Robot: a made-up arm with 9 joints.
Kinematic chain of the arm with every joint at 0, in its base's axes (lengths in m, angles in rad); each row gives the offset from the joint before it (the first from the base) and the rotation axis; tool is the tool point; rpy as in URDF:
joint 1: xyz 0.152 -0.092 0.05 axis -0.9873 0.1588 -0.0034
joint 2: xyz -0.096 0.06 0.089 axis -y
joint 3: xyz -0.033 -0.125 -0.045 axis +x
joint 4: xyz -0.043 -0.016 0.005 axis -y
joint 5: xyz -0.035 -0.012 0 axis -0.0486 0.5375 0.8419
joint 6: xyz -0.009 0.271 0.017 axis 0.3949 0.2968 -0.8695
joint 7: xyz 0 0.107 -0.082 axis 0.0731 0.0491 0.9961
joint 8: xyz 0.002 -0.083 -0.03 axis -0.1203 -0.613 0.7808
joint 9: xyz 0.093 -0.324 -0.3 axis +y
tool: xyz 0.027 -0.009 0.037 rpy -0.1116 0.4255 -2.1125
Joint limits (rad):
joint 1: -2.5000..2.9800
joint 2: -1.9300..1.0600
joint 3: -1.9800..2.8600
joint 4: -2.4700..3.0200
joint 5: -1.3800..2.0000
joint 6: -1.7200..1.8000
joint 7: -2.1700..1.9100
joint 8: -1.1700..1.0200
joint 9: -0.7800..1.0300
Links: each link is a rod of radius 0.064 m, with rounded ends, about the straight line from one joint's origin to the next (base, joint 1, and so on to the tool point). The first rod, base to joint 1, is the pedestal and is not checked.
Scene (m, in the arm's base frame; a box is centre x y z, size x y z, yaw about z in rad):
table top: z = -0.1
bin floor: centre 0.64 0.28 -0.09 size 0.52 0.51 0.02 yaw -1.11
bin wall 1: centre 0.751 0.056 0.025 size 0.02 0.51 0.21 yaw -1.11
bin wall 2: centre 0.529 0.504 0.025 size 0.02 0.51 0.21 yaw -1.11
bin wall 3: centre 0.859 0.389 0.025 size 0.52 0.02 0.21 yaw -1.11
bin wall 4: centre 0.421 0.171 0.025 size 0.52 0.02 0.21 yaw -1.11
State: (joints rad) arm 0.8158 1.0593 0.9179 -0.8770 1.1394 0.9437 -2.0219 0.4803 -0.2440
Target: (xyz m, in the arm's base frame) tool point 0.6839 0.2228 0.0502
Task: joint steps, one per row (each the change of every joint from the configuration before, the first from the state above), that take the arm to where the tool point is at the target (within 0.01 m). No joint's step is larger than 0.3 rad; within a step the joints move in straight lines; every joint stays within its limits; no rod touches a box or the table.
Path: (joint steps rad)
1: 0.1571 0.0001 0.1153 -0.2404 0.1721 0.0076 -0.0063 0.0736 0.0063
2: 0.1571 0.0002 0.1153 -0.2404 0.1721 0.0075 -0.0063 0.0736 0.0062
3: 0.1571 0.0001 0.1153 -0.2404 0.1722 0.0076 -0.0063 0.0736 0.0063
4: 0.1571 0.0002 0.1154 -0.2403 0.1721 0.0075 -0.0064 0.0736 0.0062
5: 0.1571 0.0001 0.1153 -0.2404 0.1721 0.0076 -0.0063 0.0735 0.0063

